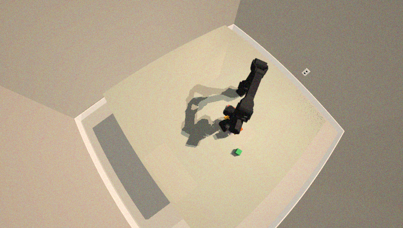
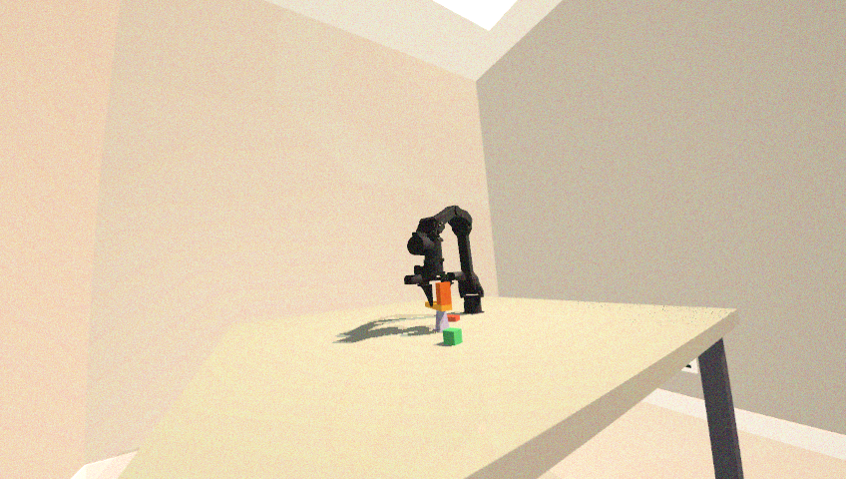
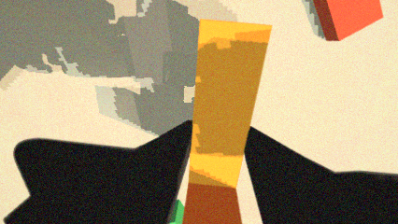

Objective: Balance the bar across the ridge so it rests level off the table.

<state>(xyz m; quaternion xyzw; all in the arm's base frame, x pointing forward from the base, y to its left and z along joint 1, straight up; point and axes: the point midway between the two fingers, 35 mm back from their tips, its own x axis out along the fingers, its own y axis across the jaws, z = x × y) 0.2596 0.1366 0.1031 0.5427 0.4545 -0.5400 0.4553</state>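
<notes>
Right now the flat red block is 100 mm behind my gripper tip, 80 mm to the right of it and 60 mm below it. From my gripper tip the other things lie so: green cube (170 mm to the left, 70 mm ahead, 50 mm below).
</notes>
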